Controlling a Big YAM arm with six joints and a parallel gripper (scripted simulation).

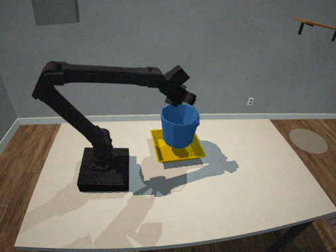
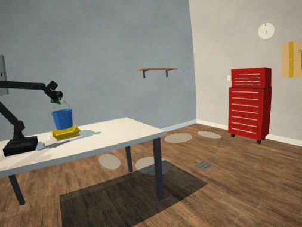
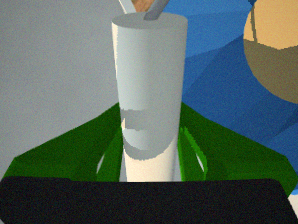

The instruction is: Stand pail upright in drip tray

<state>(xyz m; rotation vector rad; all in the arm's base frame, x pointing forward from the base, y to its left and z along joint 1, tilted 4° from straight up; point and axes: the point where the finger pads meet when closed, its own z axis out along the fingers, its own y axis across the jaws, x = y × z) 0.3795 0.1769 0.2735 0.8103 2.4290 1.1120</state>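
Now: hand 30 mm above the pail handle. The rest, counted from my hand: blue pail: 100 mm below; then yellow drip tray: 310 mm below.
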